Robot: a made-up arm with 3 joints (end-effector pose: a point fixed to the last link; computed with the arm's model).
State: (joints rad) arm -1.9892 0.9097 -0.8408
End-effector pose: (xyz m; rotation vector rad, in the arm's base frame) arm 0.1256 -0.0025 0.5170 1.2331 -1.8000 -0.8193
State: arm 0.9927 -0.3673 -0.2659
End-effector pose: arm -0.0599 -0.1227 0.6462 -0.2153 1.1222 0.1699
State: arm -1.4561 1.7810 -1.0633
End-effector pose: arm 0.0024 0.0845 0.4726 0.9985 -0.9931 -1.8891
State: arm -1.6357 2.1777 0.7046
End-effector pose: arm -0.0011 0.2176 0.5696 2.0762 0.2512 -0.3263
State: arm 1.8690 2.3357 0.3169
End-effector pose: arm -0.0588 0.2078 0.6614 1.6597 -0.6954 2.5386
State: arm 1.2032 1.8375 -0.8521
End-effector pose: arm -0.0986 0.1156 0.7504 -1.7100 0.3531 -1.4997
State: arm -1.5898 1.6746 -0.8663
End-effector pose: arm 0.0352 0.0851 0.4722 1.2326 -1.0003 -1.6043
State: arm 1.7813 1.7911 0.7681
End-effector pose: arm -0.0322 0.2109 0.7305 0.9162 -1.5905 2.5262
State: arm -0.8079 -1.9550 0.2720
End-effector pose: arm 0.1538 0.0246 0.6930 -1.3092 -0.4120 1.4243
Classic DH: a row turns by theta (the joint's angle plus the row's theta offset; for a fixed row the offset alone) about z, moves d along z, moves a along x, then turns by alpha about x. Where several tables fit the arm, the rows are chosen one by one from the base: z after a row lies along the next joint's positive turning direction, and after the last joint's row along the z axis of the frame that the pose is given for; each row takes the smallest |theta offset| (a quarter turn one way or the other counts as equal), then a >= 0, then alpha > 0; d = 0 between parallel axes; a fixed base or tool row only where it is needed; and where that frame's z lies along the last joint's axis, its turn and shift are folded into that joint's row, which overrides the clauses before.
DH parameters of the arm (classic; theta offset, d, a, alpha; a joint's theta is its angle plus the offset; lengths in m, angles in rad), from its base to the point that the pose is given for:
base (fixed): 0.1926 0.6405 0.0109 -1.6907
joint 1: 0 0.0351 -0.0226 -1.4509
joint 2: 0.1926 -0.001 -0.064 1.5708
joint 3: 0.432 -0.1388 0.0262 1.4454
tool (fixed): -0.1377 -0.0622 0 0

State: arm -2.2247 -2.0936 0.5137
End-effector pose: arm -0.0327 0.0088 0.7947 -2.0498 -1.3622 0.0815
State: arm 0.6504 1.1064 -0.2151
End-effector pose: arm -0.1771 0.0263 0.6910 -0.5050 0.7459 -1.2878
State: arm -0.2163 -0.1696 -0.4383
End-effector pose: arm -0.0122 -0.1167 0.5640 -0.0844 -0.2381 0.0437
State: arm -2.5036 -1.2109 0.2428
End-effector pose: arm 0.0286 -0.0865 0.7521 -1.0466 -1.9550 0.1329
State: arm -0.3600 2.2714 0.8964
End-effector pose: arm -0.0471 0.2169 0.5901 1.6313 0.8081 -1.5399
